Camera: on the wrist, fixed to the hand. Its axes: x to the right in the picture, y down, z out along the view.
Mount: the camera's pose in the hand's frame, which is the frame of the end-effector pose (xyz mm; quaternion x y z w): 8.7 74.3 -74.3 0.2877 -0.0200 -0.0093 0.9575
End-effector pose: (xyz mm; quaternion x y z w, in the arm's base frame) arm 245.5 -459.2 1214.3 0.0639 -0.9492 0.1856 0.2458
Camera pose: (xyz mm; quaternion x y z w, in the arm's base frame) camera 255.0 -362.4 1254.9 0.1444 -0.8598 0.4472 0.1997
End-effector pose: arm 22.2 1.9 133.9 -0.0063 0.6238 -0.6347 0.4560
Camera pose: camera 16.7 69.6 53.3 0.1067 0.4055 -0.7913 0.4450
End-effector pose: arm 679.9 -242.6 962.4 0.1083 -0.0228 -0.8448 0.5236
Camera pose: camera 756.9 -278.3 899.8 0.2376 -0.2743 -0.8093 0.4618
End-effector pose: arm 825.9 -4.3 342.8 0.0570 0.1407 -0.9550 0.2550
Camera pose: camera 858.5 -48.0 252.5 0.1075 -0.1446 -0.9583 0.2217
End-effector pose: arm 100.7 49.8 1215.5 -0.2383 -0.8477 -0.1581 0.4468
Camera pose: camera 187.7 78.5 1267.8 -0.0949 -0.8683 0.0931 0.4779
